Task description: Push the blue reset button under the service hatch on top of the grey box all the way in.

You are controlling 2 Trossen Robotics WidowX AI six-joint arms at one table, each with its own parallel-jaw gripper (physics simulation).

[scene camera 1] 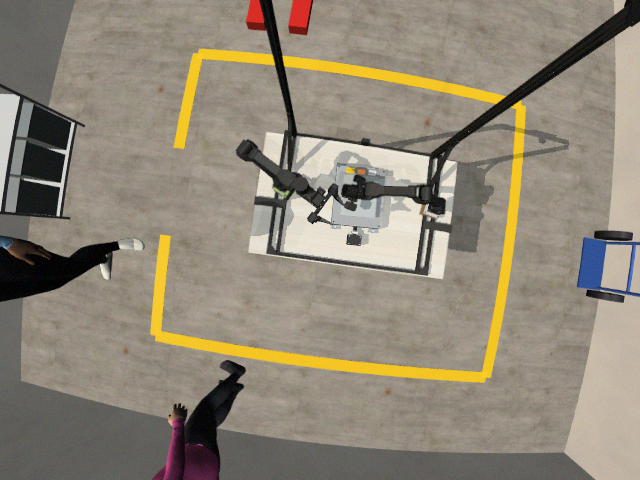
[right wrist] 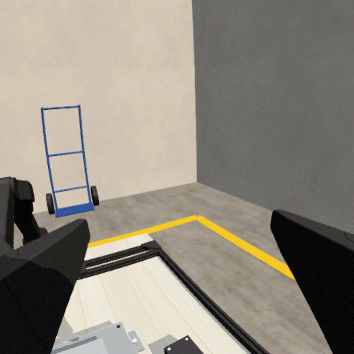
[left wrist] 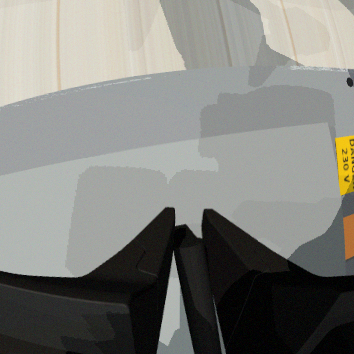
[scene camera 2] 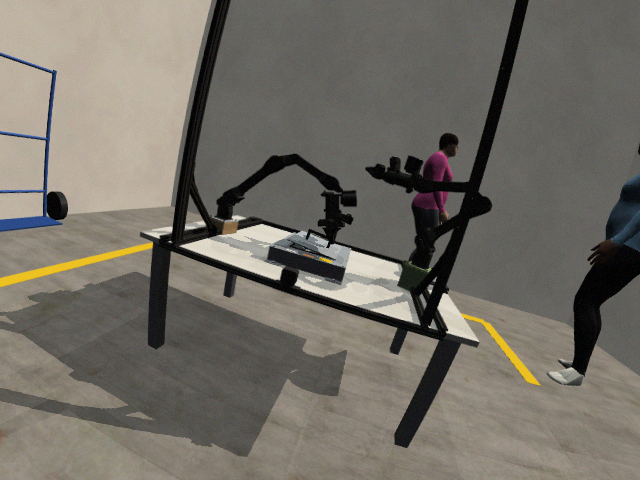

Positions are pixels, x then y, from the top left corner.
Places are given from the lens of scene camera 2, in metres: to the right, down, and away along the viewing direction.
service hatch [scene camera 2: 307, 240]: -0.05, 0.00, 1.11
